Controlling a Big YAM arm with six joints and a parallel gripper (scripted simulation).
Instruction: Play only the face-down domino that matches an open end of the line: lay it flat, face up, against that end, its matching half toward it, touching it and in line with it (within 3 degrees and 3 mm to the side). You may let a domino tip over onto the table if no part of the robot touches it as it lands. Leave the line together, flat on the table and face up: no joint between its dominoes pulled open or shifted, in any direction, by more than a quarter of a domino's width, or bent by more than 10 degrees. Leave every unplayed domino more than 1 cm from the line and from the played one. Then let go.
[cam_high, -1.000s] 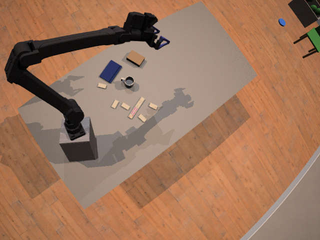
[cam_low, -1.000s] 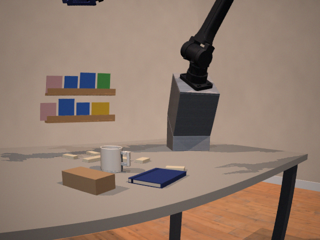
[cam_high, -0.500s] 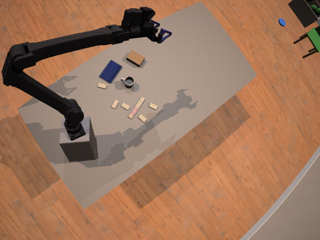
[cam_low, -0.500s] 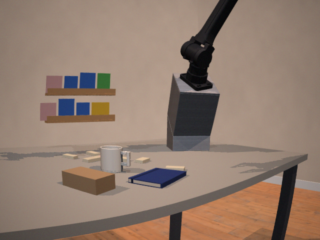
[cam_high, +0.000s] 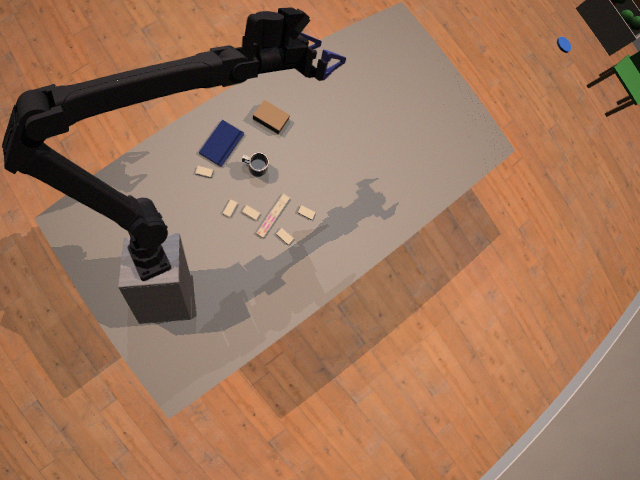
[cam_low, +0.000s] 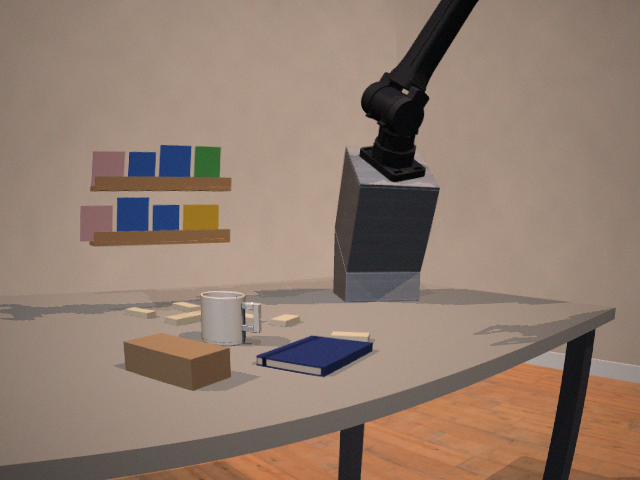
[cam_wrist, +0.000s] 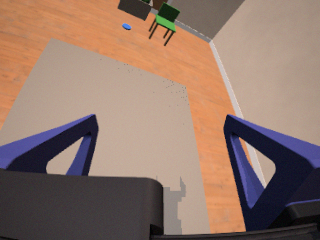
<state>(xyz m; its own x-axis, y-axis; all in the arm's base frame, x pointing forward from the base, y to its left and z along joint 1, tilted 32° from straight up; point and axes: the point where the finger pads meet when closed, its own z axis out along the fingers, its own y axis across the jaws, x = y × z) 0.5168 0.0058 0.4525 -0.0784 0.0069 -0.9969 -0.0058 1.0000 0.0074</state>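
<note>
My hand is 9 cm past the cream domino, 27 cm to the left of it and 55 cm above it. From my hand the other things lie so: blue book: 25 cm behind, 8 cm to the left, 55 cm below; then brown box: 6 cm behind, 10 cm to the left, 54 cm below; then white mug: 17 cm behind, 5 cm to the right, 52 cm below.
</note>
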